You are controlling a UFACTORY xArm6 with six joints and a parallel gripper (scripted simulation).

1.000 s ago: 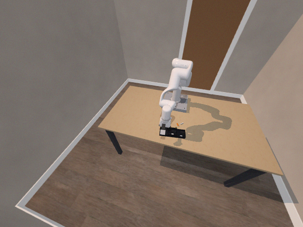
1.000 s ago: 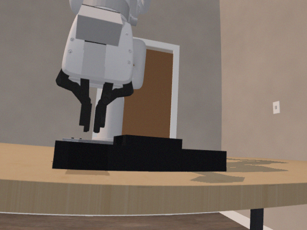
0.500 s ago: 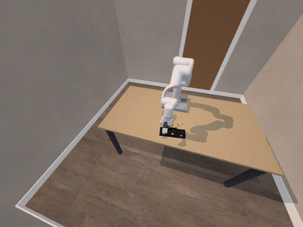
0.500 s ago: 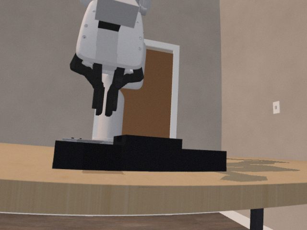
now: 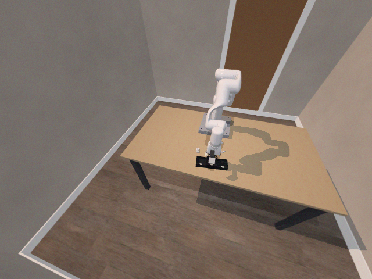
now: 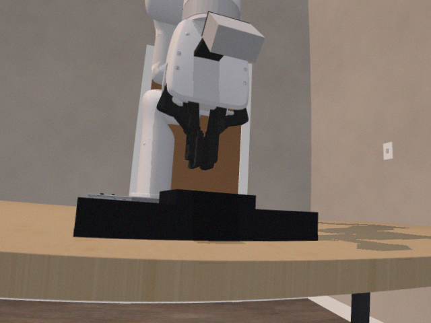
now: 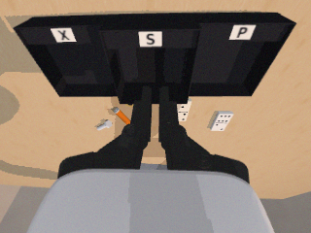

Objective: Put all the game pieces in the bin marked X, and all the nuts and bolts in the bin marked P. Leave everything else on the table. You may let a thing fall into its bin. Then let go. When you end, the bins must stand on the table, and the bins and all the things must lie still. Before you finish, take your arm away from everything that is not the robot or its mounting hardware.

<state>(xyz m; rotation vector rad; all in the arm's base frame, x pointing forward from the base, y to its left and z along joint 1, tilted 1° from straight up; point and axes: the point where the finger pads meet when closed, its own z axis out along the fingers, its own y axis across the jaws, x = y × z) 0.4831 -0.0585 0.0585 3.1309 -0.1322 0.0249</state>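
The black bin is 7 cm below my hand and 1 cm ahead of it. Also, from my hand: orange battery: 11 cm behind, 9 cm below, 7 cm to the left; then yellow nut: 9 cm below, 7 cm behind, 5 cm to the left; then grey bolt: 13 cm behind, 11 cm to the left, 9 cm below.
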